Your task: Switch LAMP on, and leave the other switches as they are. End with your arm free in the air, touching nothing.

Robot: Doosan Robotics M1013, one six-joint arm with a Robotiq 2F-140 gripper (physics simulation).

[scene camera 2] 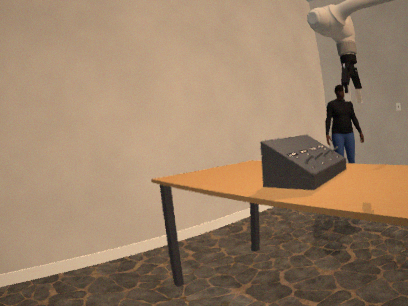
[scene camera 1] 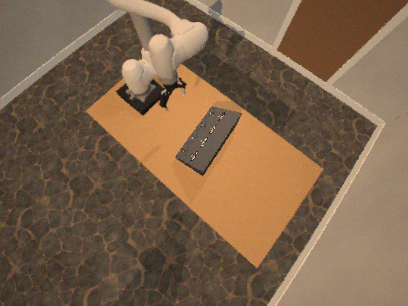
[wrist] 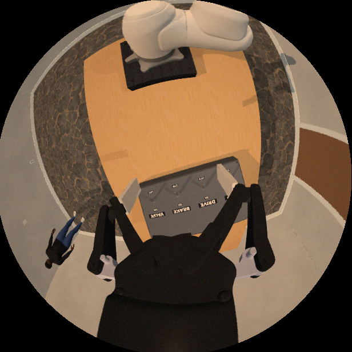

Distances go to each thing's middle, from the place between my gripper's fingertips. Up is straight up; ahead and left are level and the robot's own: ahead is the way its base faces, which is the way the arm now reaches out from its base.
The grey switch panel [scene camera 2: 284,165] is 260 mm ahead of my hand, 10 mm to the right of it and 260 mm below it.
